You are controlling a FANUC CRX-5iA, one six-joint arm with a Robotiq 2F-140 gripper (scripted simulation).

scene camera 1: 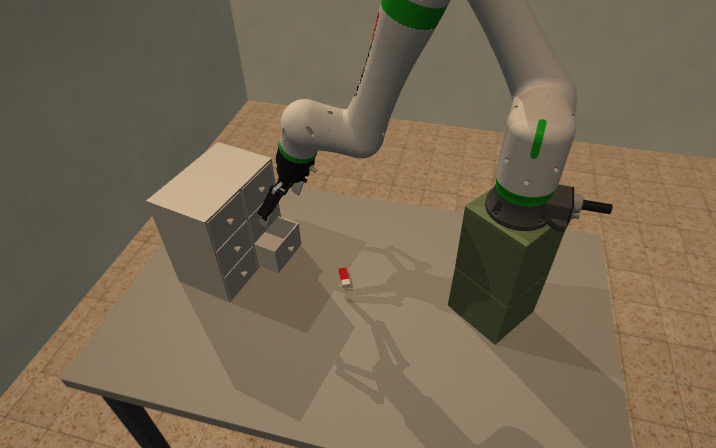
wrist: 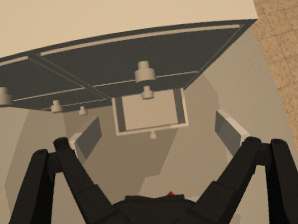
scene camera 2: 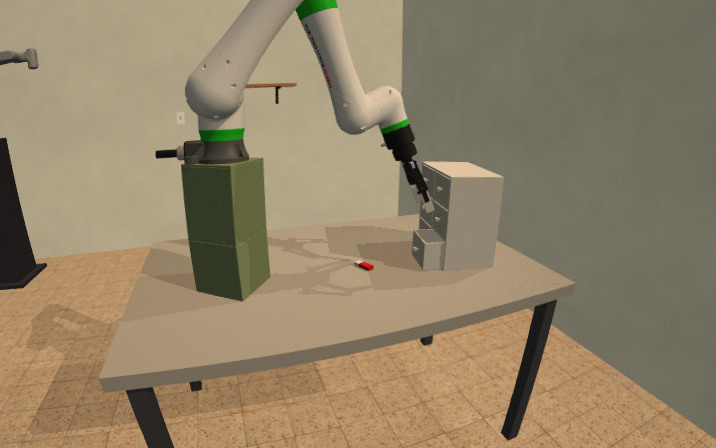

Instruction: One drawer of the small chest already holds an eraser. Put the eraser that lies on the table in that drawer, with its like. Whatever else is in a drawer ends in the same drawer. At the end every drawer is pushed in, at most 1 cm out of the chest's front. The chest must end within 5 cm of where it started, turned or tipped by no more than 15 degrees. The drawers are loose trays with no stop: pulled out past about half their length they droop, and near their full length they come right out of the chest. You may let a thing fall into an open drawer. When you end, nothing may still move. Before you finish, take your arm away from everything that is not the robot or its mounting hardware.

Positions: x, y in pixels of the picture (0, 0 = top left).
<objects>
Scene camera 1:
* gripper: 280, 207
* grey chest: 181, 209
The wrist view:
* gripper: 156, 123
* grey chest: 34, 34
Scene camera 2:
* gripper: 425, 206
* grey chest: 475, 196
</objects>
